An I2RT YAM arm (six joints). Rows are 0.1 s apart.
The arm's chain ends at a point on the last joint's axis. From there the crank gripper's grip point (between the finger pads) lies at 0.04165 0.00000 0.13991 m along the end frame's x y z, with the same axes.
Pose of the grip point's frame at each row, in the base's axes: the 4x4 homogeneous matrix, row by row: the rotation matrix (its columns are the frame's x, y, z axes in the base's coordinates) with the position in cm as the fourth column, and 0 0 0 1 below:
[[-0.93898, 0.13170, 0.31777, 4.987], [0.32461, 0.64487, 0.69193, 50.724], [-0.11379, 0.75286, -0.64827, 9.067], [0, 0, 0, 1]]
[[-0.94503, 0.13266, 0.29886, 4.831], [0.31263, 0.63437, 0.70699, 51.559], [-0.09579, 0.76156, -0.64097, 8.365], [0, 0, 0, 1]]
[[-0.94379, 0.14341, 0.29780, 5.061], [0.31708, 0.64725, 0.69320, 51.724], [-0.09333, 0.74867, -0.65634, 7.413], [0, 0, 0, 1]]
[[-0.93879, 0.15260, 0.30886, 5.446], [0.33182, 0.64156, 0.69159, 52.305], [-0.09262, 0.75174, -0.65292, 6.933], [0, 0, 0, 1]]
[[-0.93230, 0.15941, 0.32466, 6.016], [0.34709, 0.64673, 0.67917, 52.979], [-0.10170, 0.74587, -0.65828, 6.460], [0, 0, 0, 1]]
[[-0.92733, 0.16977, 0.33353, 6.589], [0.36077, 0.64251, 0.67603, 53.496], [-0.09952, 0.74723, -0.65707, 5.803], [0, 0, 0, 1]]
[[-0.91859, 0.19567, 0.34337, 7.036], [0.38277, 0.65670, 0.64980, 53.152], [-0.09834, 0.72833, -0.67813, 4.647], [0, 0, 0, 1]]
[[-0.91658, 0.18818, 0.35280, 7.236], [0.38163, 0.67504, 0.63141, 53.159], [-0.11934, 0.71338, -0.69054, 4.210], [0, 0, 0, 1]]
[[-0.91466, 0.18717, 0.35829, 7.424], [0.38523, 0.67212, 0.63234, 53.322], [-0.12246, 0.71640, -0.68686, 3.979], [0, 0, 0, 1]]
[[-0.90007, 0.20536, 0.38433, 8.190], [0.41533, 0.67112, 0.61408, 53.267], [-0.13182, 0.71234, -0.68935, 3.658], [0, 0, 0, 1]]
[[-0.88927, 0.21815, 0.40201, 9.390], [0.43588, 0.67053, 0.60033, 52.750], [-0.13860, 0.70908, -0.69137, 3.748], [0, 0, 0, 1]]
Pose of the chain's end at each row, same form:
[[-0.93898, 0.13170, 0.31777, 4.452], [0.32461, 0.64487, 0.69193, 39.691], [-0.11379, 0.75286, -0.64827, 18.611], [0, 0, 0, 1]]
[[-0.94503, 0.13266, 0.29886, 4.586], [0.31263, 0.63437, 0.70699, 40.365], [-0.09579, 0.76156, -0.64097, 17.732], [0, 0, 0, 1]]
[[-0.94379, 0.14341, 0.29780, 4.825], [0.31708, 0.64725, 0.69320, 40.705], [-0.09333, 0.74867, -0.65634, 16.985], [0, 0, 0, 1]]
[[-0.93879, 0.15260, 0.30886, 5.035], [0.33182, 0.64156, 0.69159, 41.247], [-0.09262, 0.75174, -0.65292, 16.454], [0, 0, 0, 1]]
[[-0.93230, 0.15941, 0.32466, 5.357], [0.34709, 0.64673, 0.67917, 42.031], [-0.10170, 0.74587, -0.65828, 16.094], [0, 0, 0, 1]]
[[-0.92733, 0.16977, 0.33353, 5.785], [0.36077, 0.64251, 0.67603, 42.535], [-0.09952, 0.74723, -0.65707, 15.411], [0, 0, 0, 1]]
[[-0.91859, 0.19567, 0.34337, 6.058], [0.38277, 0.65670, 0.64980, 42.466], [-0.09834, 0.72833, -0.67813, 14.544], [0, 0, 0, 1]]
[[-0.91658, 0.18818, 0.35280, 6.118], [0.38163, 0.67504, 0.63141, 42.735], [-0.11934, 0.71338, -0.69054, 14.368], [0, 0, 0, 1]]
[[-0.91466, 0.18717, 0.35829, 6.221], [0.38523, 0.67212, 0.63234, 42.870], [-0.12246, 0.71640, -0.68686, 14.099], [0, 0, 0, 1]]
[[-0.90007, 0.20536, 0.38433, 6.562], [0.41533, 0.67112, 0.61408, 42.946], [-0.13182, 0.71234, -0.68935, 13.852], [0, 0, 0, 1]]
[[-0.88927, 0.21815, 0.40201, 7.469], [0.43588, 0.67053, 0.60033, 42.535], [-0.13860, 0.70908, -0.69137, 13.998], [0, 0, 0, 1]]

